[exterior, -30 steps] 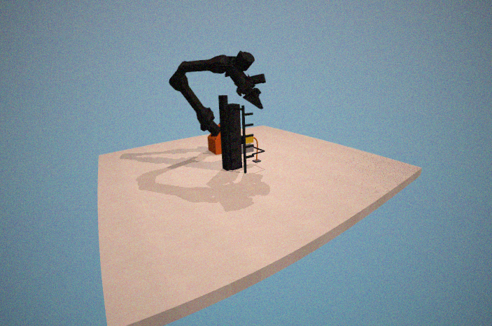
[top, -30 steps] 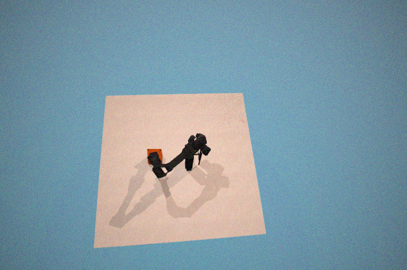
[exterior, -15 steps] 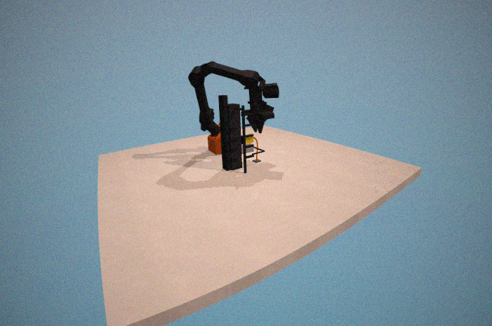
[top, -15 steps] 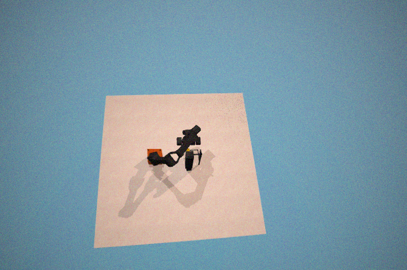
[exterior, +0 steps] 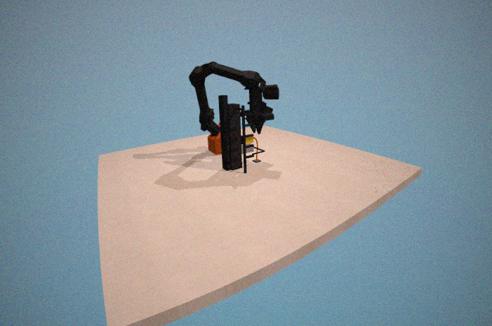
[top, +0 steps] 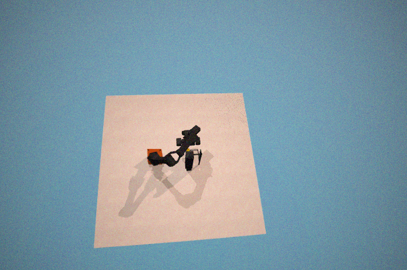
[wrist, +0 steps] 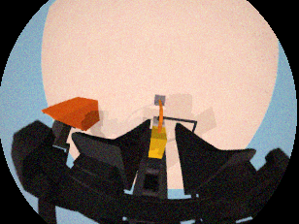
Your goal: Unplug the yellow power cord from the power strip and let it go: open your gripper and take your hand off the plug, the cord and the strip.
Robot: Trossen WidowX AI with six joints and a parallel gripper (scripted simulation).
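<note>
Right now the yellow plug is 7 cm to the right of my gripper tip and 1 cm below it. From my gripper tip the other things lie so: power strip: 14 cm to the right, 2 cm behind, 1 cm above; grey foot: 13 cm below; thin black rack: 14 cm to the right, 7 cm ahead, 1 cm above.
</note>
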